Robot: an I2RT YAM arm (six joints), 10 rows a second.
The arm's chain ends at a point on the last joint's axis. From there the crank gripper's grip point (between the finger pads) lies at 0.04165 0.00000 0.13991 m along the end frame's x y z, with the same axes.
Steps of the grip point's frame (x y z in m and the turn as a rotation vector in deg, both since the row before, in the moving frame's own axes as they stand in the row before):
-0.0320 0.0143 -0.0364 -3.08 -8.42 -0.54
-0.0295 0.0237 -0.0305 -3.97 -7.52 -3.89
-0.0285 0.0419 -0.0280 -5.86 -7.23 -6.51
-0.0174 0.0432 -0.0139 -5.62 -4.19 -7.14
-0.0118 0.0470 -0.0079 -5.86 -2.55 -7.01
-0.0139 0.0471 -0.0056 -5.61 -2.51 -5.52
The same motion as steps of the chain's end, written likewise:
-0.0111 0.0069 -0.0408 -3.08 -8.42 -0.54
-0.0111 0.0161 -0.0345 -3.97 -7.52 -3.89
-0.0112 0.0311 -0.0316 -5.86 -7.23 -6.51
-0.0076 0.0339 -0.0161 -5.62 -4.19 -7.14
-0.0061 0.0374 -0.0091 -5.86 -2.55 -7.01
-0.0082 0.0371 -0.0068 -5.61 -2.51 -5.52

